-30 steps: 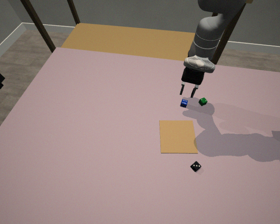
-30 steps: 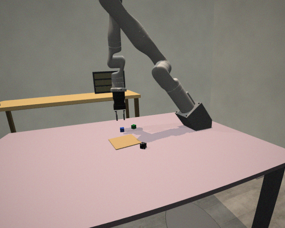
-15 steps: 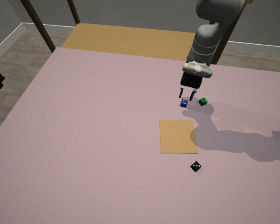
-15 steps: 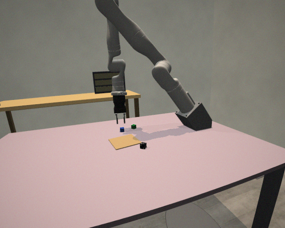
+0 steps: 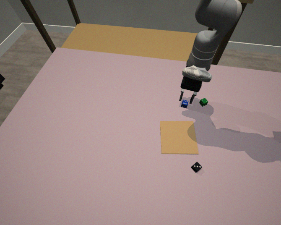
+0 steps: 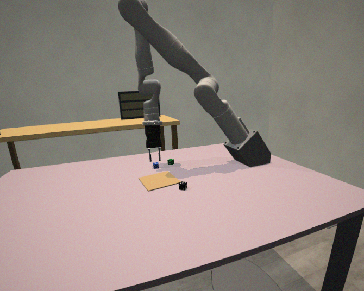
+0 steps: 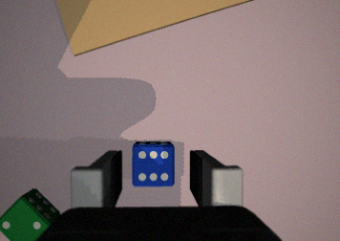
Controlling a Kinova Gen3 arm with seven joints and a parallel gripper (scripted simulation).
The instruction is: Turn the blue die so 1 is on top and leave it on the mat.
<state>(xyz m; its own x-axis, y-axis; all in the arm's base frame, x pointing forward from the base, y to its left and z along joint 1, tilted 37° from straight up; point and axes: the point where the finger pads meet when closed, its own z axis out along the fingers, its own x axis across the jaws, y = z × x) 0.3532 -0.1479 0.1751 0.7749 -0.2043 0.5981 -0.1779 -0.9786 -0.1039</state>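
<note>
Now: hand 4 cm above the blue die. Round my hand: tan mat (16 cm to the left, 5 cm below, 3 cm ahead); then black die (27 cm to the left, 4 cm below, 4 cm behind); then green die (8 cm behind, 4 cm below, 2 cm to the right).
</note>
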